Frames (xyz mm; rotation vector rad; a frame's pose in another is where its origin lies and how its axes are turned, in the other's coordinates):
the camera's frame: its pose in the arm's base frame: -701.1 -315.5 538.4 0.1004 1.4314 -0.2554
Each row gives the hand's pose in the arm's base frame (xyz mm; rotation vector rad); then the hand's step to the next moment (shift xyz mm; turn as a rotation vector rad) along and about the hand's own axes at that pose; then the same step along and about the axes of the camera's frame.
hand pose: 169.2 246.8 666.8 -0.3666 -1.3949 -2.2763
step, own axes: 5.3 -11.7 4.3 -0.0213 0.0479 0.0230
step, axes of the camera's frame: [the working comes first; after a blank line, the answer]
step, axes of the arm's base frame: -10.5 7.2 -4.7 0.0422 0.0066 0.0381

2.6 4.9 -12.3 -0.0334 0.0131 0.0446
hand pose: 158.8 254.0 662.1 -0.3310 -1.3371 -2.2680
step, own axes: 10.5 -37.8 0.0 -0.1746 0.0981 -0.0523
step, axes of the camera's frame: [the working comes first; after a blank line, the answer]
step, axes of the arm's base frame: -28.6 12.3 -23.9 0.2019 -0.0359 -0.0282

18.8 7.3 -33.7 0.0556 0.0149 0.1988
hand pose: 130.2 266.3 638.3 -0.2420 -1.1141 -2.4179
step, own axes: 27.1 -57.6 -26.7 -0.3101 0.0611 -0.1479
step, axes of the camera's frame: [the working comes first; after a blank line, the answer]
step, axes of the arm's base frame: -50.5 3.2 -46.9 0.3061 -0.0415 -0.1623

40.0 -4.8 -56.0 0.2008 0.0451 0.2818
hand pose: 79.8 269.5 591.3 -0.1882 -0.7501 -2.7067
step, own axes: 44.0 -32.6 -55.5 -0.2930 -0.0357 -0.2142
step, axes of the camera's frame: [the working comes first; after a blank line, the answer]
step, axes of the arm's base frame: -54.7 -14.6 -53.6 0.2542 -0.0024 -0.2615

48.2 -22.4 -57.1 0.2880 0.0792 0.2092
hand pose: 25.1 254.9 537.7 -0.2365 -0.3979 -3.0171
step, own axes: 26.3 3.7 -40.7 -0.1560 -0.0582 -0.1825
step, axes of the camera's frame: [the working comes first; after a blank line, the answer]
step, axes of the arm's base frame: -31.2 -16.1 -33.6 0.1214 0.0184 -0.2143

31.3 -20.1 -31.3 0.2236 0.0643 0.0831
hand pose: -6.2 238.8 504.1 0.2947 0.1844 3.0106
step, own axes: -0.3 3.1 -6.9 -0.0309 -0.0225 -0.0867
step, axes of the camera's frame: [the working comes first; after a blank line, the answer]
step, axes of the arm's base frame: -1.4 -3.9 -6.4 0.0151 0.0089 -0.0931

6.6 -3.5 -1.4 0.0926 0.0200 -0.0005
